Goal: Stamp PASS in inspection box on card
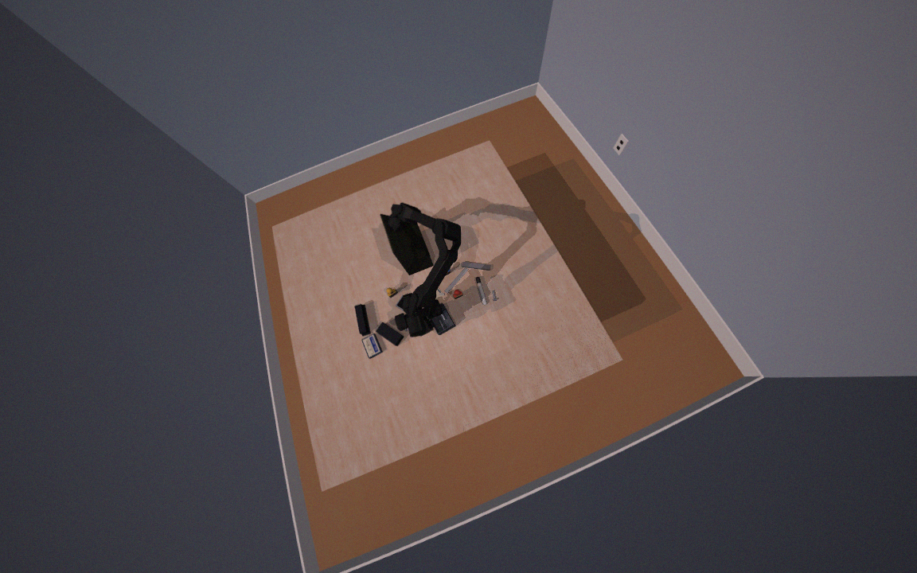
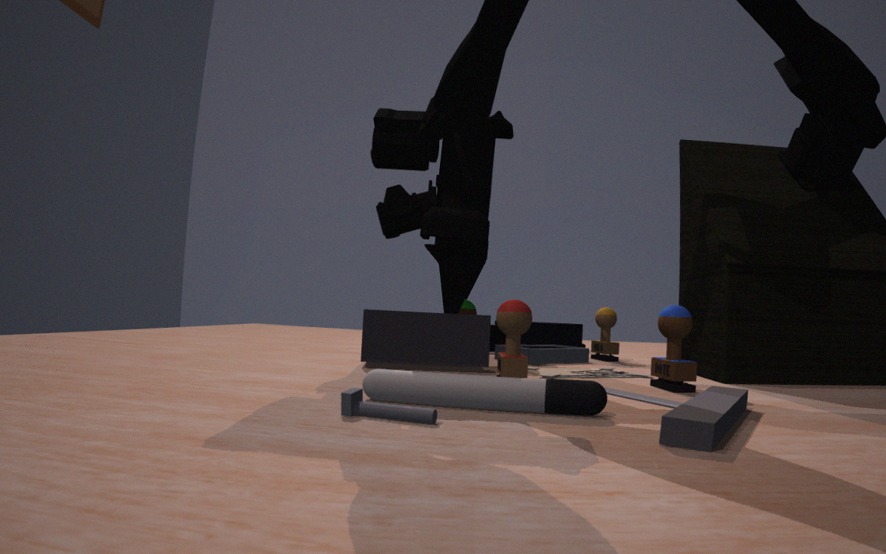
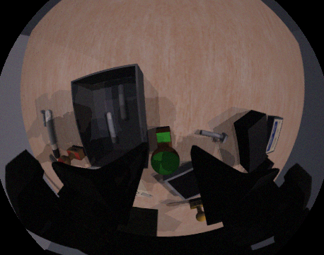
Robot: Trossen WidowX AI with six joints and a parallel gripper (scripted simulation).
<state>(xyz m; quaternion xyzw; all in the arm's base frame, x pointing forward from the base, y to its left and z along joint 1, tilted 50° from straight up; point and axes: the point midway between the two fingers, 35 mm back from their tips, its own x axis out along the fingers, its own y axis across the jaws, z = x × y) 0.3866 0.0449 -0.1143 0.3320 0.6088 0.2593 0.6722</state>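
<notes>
Now: the green-topped pass stamp 2 cm below my gripper tip and 1 cm behind it. The rest, counted from my gripper tip: dark tray: 7 cm to the left, 3 cm below, 2 cm ahead; then ink pad: 10 cm behind, 4 cm to the right, 4 cm below; then pale card: 12 cm behind, 8 cm to the left, 5 cm below.
</notes>
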